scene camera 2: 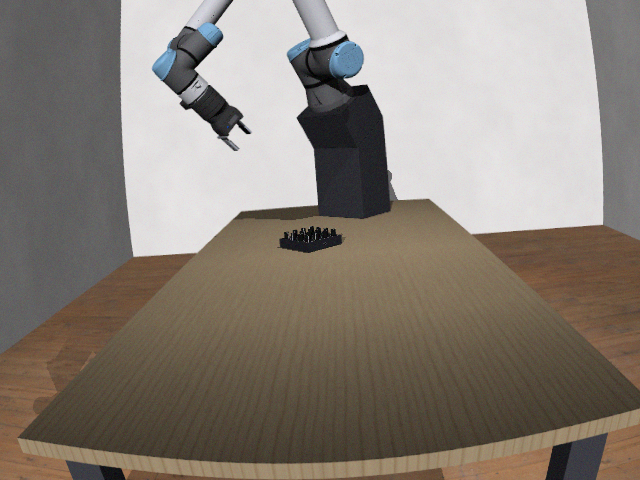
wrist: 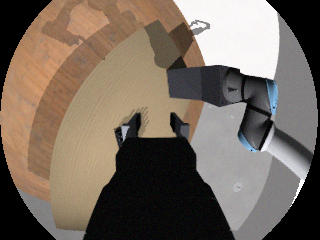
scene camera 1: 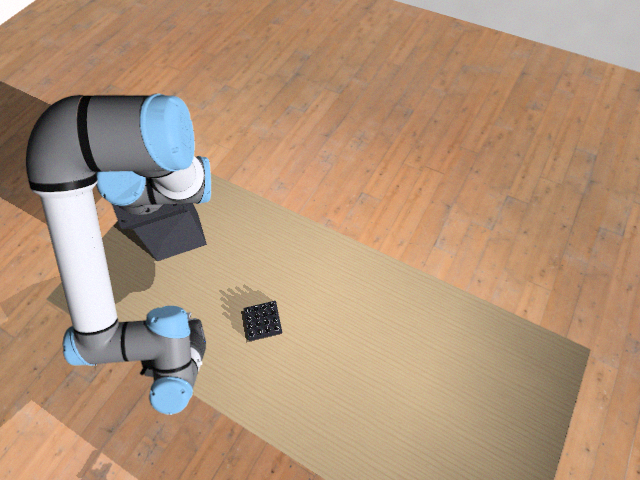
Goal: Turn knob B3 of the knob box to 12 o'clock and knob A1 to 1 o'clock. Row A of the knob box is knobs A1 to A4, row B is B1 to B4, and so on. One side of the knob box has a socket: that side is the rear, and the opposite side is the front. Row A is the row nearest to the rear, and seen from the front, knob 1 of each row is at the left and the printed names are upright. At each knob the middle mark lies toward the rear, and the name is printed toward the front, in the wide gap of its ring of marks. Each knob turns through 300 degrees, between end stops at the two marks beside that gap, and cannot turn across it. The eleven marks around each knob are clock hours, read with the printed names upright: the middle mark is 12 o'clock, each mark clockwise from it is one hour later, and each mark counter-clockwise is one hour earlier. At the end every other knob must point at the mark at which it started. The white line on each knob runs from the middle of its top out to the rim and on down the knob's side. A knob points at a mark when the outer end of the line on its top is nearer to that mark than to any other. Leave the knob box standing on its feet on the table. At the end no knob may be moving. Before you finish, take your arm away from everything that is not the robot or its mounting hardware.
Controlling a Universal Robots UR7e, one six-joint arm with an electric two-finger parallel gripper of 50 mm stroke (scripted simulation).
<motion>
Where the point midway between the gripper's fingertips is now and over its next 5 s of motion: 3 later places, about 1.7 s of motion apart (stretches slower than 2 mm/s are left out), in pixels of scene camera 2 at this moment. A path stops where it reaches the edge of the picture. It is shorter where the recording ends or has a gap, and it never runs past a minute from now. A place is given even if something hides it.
The gripper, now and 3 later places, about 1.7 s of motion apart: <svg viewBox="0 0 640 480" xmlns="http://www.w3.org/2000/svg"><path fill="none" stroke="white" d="M243 141L275 172L310 206L326 215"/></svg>
</motion>
